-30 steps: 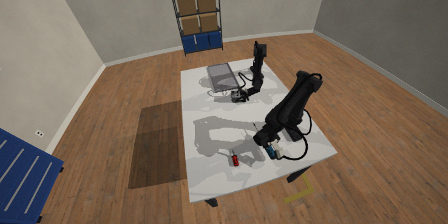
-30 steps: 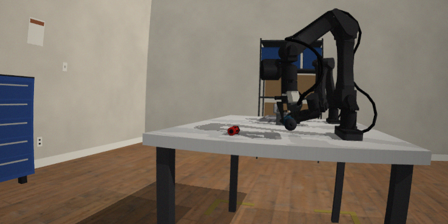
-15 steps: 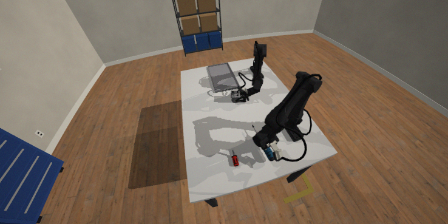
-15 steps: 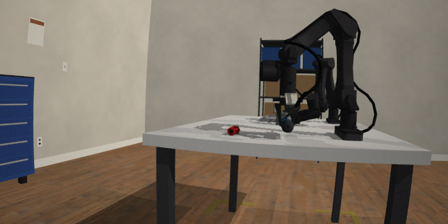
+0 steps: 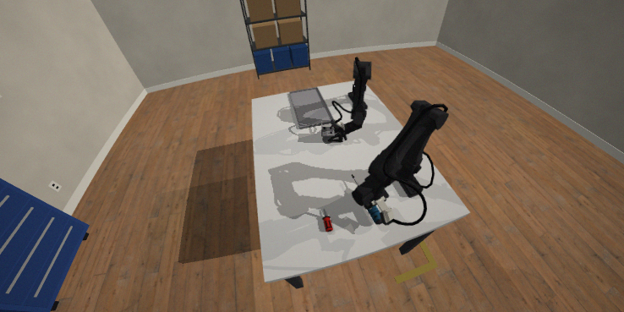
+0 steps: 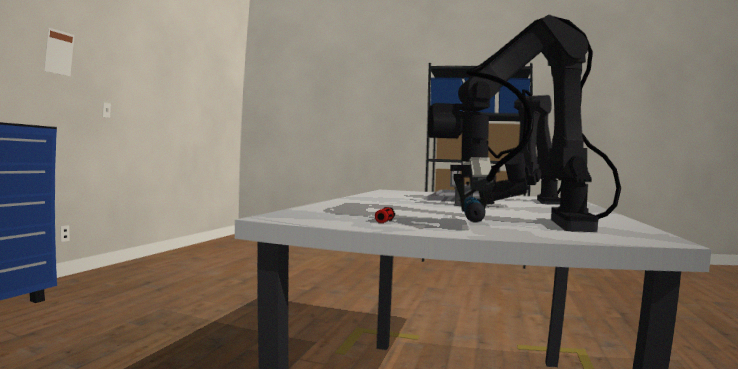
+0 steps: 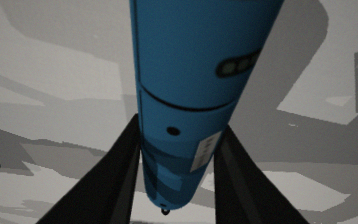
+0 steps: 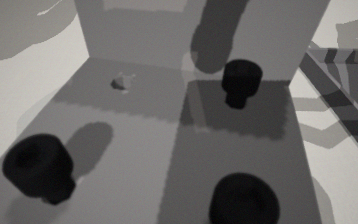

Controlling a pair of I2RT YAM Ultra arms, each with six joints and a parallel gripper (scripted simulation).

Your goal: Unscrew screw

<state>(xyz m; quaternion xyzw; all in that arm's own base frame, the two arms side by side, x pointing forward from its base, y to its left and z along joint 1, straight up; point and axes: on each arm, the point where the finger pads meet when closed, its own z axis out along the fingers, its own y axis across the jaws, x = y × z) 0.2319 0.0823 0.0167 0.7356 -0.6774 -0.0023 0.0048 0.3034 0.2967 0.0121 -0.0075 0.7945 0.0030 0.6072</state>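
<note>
My right gripper is now 10 mm below the joint module. The rest, counted from my right hand: bit 320 mm to the left, 50 mm behind, 10 mm above; then flat grey tray 340 mm to the right, 40 mm ahead, 20 mm below; then grey bracket 50 mm above.
</note>
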